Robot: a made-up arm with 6 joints. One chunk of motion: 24 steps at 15 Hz.
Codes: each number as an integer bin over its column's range. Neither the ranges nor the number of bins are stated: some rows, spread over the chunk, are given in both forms.
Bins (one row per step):
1: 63 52 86 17 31 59
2: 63 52 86 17 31 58
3: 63 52 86 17 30 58
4: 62 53 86 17 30 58
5: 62 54 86 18 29 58
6: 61 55 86 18 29 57
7: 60 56 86 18 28 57
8: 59 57 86 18 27 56
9: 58 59 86 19 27 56
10: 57 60 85 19 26 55
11: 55 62 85 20 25 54
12: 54 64 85 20 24 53
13: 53 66 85 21 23 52
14: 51 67 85 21 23 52
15: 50 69 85 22 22 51
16: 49 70 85 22 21 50
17: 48 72 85 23 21 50
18: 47 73 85 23 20 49
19: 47 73 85 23 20 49
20: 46 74 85 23 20 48
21: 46 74 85 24 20 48
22: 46 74 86 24 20 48
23: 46 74 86 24 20 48
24: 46 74 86 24 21 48
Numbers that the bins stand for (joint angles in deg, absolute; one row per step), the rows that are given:
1: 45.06 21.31 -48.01 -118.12 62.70 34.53
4: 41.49 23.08 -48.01 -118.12 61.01 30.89
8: 30.77 30.14 -48.01 -114.49 55.94 23.62
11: 16.49 38.97 -49.54 -107.22 52.56 16.36
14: 2.21 47.79 -49.54 -103.58 49.18 9.09
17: -8.51 56.62 -49.54 -96.32 45.80 1.82
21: -15.65 60.15 -49.54 -92.68 44.11 -5.45
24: -15.65 60.15 -48.01 -92.68 45.80 -5.45
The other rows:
2: 45.06 21.31 -48.01 -118.12 62.70 30.89
3: 45.06 21.31 -48.01 -118.12 61.01 30.89
5: 41.49 24.84 -48.01 -114.49 59.32 30.89
6: 37.92 26.61 -48.01 -114.49 59.32 27.26
7: 34.34 28.37 -48.01 -114.49 57.63 27.26
9: 27.20 33.67 -48.01 -110.85 55.94 23.62
10: 23.63 35.44 -49.54 -110.85 54.25 19.99
12: 12.92 42.50 -49.54 -107.22 50.87 12.72
13: 9.35 46.03 -49.54 -103.58 49.18 9.09
15: -1.36 51.32 -49.54 -99.95 47.49 5.45
16: -4.94 53.09 -49.54 -99.95 45.80 1.82
18: -12.08 58.38 -49.54 -96.32 44.11 -1.82
19: -12.08 58.38 -49.54 -96.32 44.11 -1.82
20: -15.65 60.15 -49.54 -96.32 44.11 -5.45
22: -15.65 60.15 -48.01 -92.68 44.11 -5.45
23: -15.65 60.15 -48.01 -92.68 44.11 -5.45

